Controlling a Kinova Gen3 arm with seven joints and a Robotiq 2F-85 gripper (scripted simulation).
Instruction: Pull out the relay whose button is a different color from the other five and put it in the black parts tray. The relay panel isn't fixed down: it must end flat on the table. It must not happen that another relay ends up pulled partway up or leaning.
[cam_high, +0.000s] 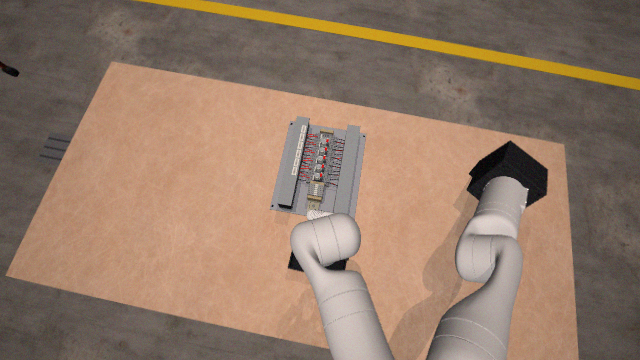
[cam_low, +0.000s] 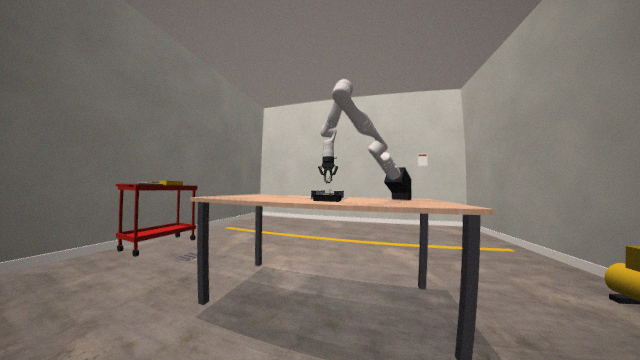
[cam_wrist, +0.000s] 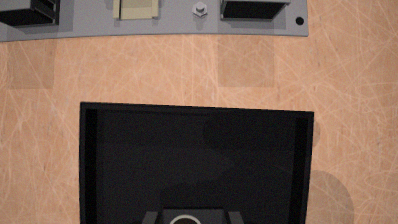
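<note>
The dark relay lies 1 cm below my hand. Also, from my hand: grey relay panel (14 cm ahead, 24 cm to the right, 11 cm below); then black parts tray (13 cm below).
</note>
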